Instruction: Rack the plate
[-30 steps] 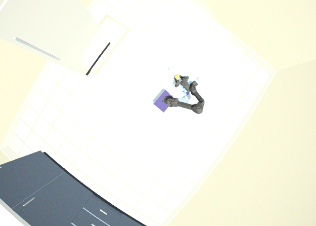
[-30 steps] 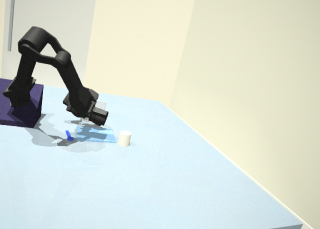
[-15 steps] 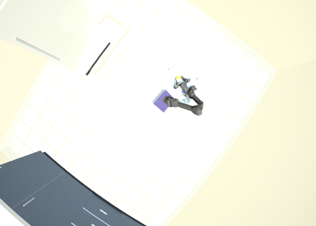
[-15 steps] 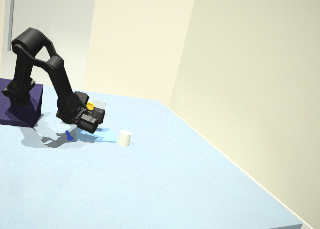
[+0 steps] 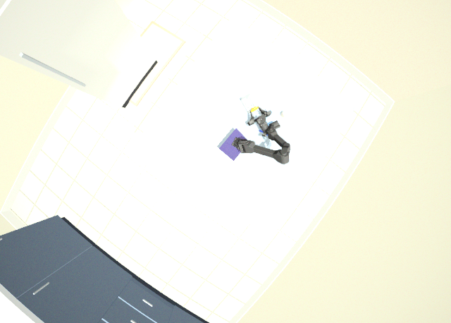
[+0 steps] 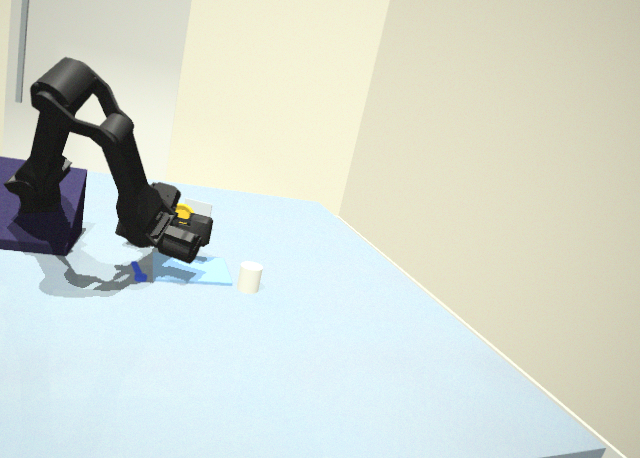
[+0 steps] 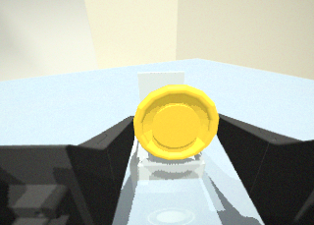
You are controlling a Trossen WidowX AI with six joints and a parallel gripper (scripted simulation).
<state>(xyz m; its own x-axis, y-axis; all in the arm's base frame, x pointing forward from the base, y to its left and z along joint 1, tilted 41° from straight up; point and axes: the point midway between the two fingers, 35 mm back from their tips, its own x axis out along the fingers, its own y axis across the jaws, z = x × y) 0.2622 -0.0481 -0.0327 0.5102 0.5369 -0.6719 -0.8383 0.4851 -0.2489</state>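
Right now my gripper tip is 50 mm to the right of the dish rack, 40 mm above it and 20 mm short of it. Round my gripper tip: blue spoon (170 mm to the right, 100 mm behind, 60 mm below); then yellow plate (10 mm to the right); then light blue mat (140 mm to the right, 60 mm below).
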